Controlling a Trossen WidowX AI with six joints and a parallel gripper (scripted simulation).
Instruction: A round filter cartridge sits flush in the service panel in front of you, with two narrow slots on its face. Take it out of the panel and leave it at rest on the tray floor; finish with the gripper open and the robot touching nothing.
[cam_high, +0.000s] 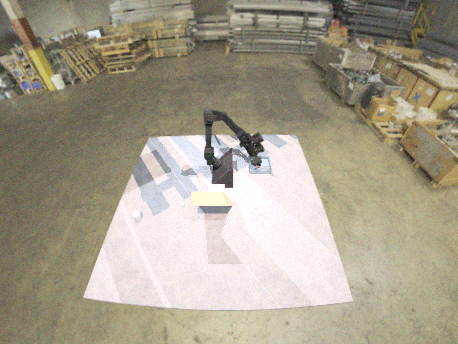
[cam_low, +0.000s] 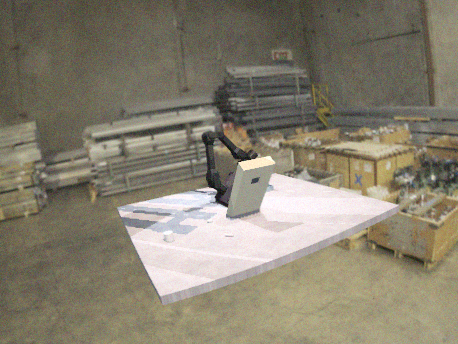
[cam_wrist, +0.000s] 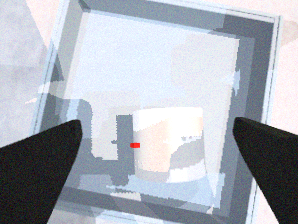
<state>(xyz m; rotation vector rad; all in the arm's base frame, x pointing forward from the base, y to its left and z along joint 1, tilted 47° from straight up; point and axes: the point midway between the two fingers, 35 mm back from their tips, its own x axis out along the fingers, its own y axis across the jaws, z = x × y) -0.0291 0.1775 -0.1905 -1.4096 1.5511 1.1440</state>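
My gripper tip is now 10 mm short of the round filter cartridge, 10 mm to the left of it and 20 mm above it. From my gripper tip the other things lie so: tray 10 mm to the left, 40 mm below; then service panel 370 mm ahead, 310 mm to the right, 110 mm above.
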